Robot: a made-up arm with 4 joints.
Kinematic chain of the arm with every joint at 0, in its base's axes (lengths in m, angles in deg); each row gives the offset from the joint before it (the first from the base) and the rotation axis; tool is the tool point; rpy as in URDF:
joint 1: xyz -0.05 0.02 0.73 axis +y
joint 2: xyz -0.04 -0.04 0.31 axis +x
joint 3: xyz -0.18 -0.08 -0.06 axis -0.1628 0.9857 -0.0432
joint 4: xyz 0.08 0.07 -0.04 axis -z
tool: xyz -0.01 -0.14 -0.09 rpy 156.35 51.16 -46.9
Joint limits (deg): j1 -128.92..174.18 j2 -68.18..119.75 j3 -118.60..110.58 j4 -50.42..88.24
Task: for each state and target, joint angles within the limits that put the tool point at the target. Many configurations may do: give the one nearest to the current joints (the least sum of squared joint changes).
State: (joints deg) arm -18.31 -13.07 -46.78 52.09
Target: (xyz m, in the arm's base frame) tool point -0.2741 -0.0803 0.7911
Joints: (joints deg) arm -15.26 -4.57 -31.10 66.58
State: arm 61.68 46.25 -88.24 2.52
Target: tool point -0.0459 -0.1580 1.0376
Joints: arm 20.52 26.63 -109.52 -0.67
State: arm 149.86 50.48 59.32 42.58
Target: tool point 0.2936 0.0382 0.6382
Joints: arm 171.70 62.52 48.26 39.66
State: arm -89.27 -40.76 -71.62 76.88
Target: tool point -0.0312 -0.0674 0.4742
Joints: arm -121.43 -14.96 -22.89 88.24
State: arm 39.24 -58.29 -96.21 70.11
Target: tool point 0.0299 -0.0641 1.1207
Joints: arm 25.06 -68.18 -117.11 35.10
